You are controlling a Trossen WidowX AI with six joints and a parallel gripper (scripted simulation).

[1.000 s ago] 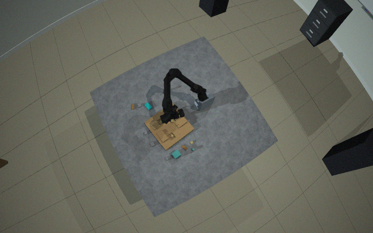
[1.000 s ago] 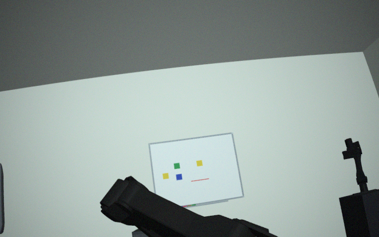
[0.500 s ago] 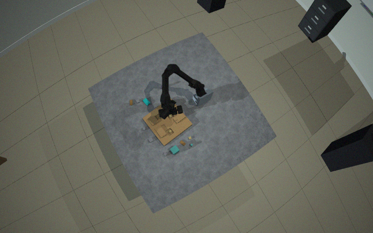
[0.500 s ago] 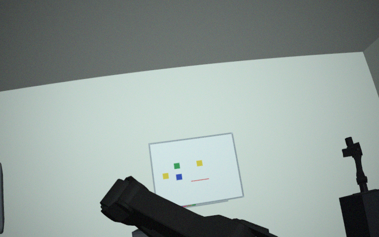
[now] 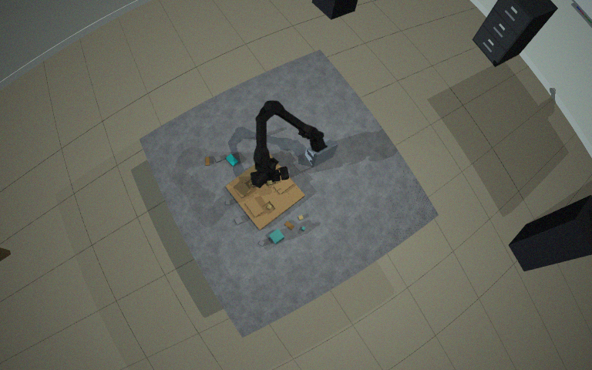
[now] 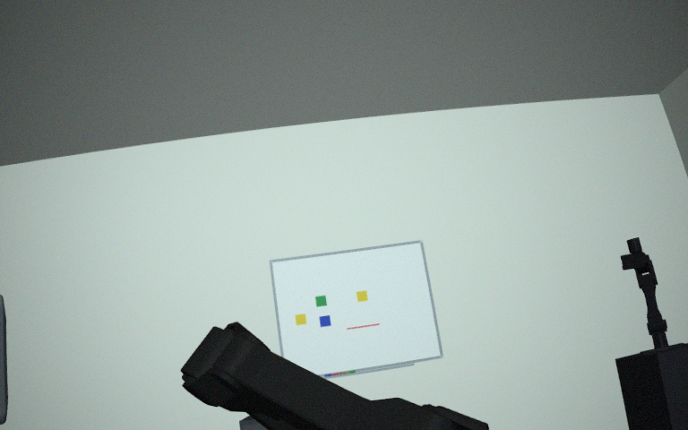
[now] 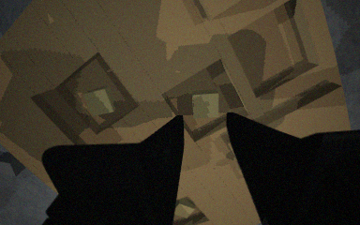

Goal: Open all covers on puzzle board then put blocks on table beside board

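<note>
My gripper tip is 4 cm short of the tan puzzle board and 2 cm above it. From my gripper tip the other things lie so: tiny teal cube 1 cm behind, 30 cm to the left, 3 cm below; purple block 11 cm behind, 26 cm to the right, 2 cm below; orange block 4 cm ahead, 24 cm to the left, 4 cm below.
</note>
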